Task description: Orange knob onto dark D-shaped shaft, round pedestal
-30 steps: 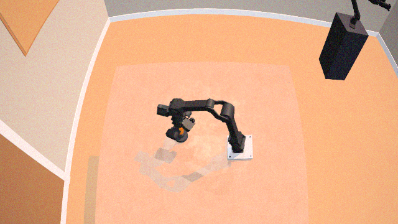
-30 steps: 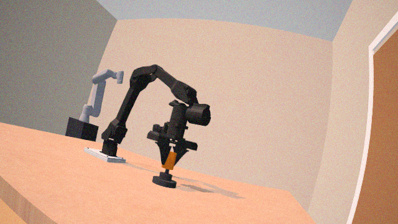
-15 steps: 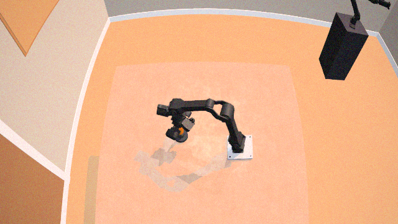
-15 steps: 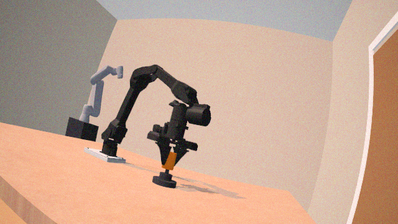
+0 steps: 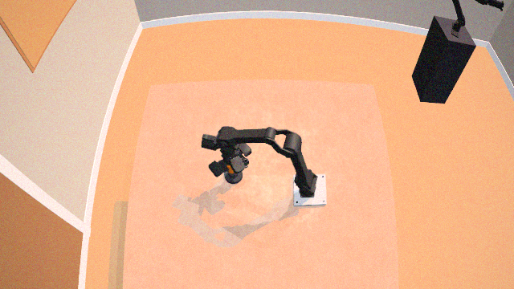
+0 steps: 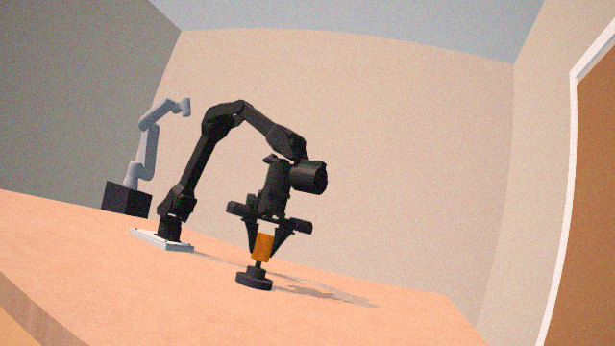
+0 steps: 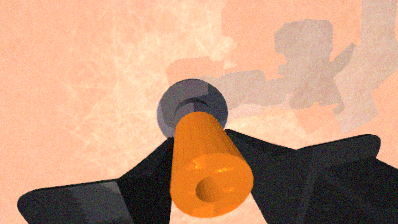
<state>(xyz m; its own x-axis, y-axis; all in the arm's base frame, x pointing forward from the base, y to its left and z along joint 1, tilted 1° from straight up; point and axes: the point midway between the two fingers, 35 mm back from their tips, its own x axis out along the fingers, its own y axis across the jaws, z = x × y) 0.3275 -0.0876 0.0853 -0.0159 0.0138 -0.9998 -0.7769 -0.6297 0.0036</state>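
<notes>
The orange knob lies 20 mm above my gripper tip. The rest, counted from my gripper tip: round dark pedestal: 40 mm below.
</notes>
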